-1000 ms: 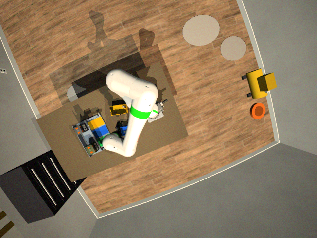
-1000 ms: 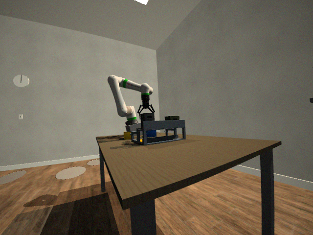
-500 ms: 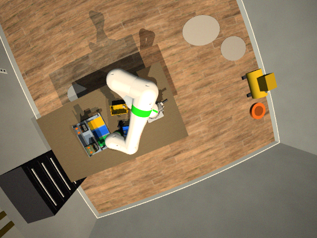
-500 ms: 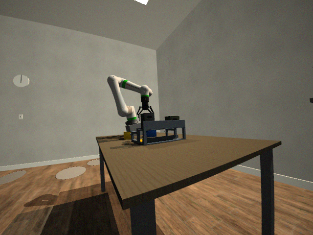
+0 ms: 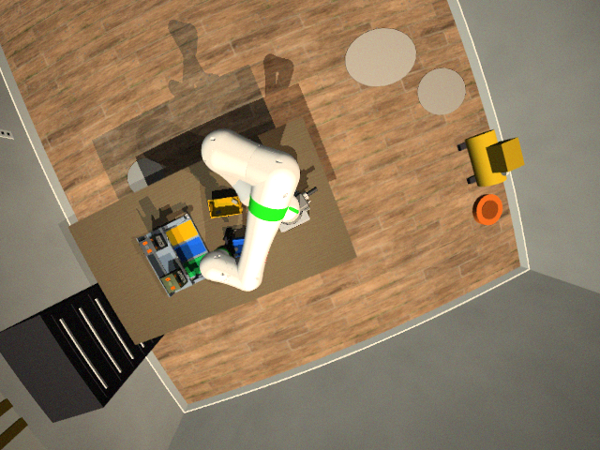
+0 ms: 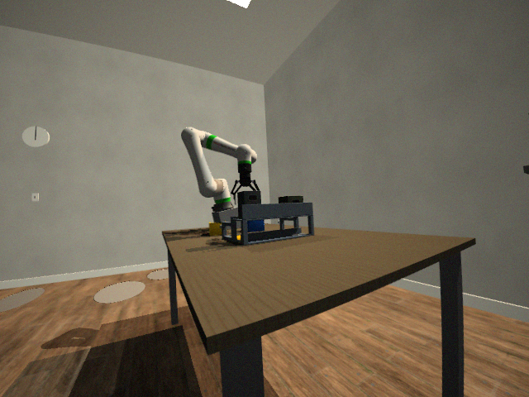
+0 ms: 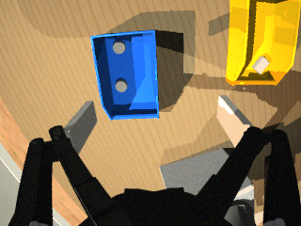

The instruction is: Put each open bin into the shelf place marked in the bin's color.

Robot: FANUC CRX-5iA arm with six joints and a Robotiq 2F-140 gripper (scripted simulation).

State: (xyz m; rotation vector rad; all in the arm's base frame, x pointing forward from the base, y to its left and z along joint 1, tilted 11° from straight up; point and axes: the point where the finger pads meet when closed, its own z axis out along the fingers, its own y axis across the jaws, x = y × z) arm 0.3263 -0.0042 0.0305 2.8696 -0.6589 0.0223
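The blue bin lies 15 cm below my hand, 4 cm to the left of it and 2 cm ahead of it. The rest, counted from my hand: yellow bin (20 cm to the right, 15 cm below, 3 cm behind); blue mark (32 cm ahead, 18 cm below, 12 cm to the right); green mark (34 cm ahead, 18 cm below, 1 cm to the right).
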